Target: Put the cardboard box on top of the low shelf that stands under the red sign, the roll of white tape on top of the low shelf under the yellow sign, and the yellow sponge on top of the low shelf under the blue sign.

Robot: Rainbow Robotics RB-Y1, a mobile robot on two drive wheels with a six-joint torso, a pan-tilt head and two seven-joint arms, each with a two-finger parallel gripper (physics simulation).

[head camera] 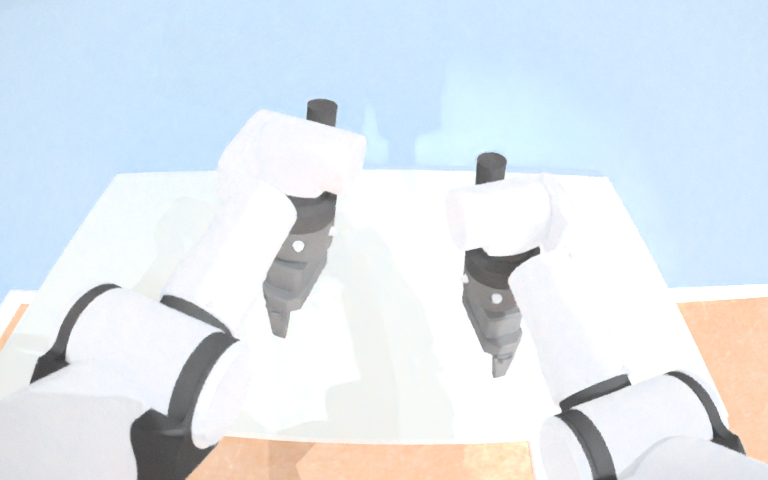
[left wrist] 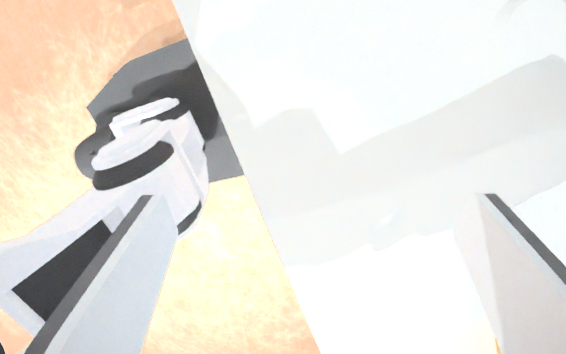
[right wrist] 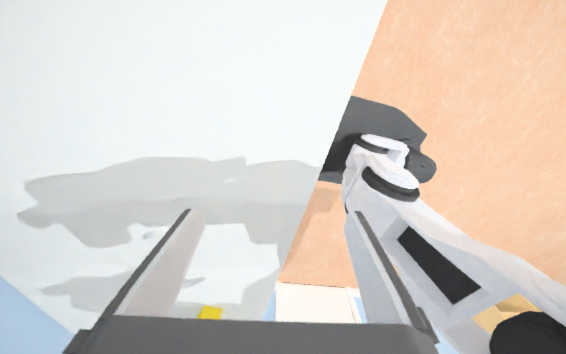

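Note:
A small part of the yellow sponge shows on the white table at the bottom of the right wrist view, just past the gripper's dark body edge. The sponge does not show in the head view, where the left arm covers part of the table. My left gripper is open and empty above the table, near its front edge. My right gripper is also open and empty, above the right part of the table. The roll of white tape, the low shelves and the coloured signs do not show. I cannot identify the cardboard box.
The white table stands against a light blue wall. My dark base is close to its front edge, on an orange floor. A tan object shows partly at lower right of the right wrist view.

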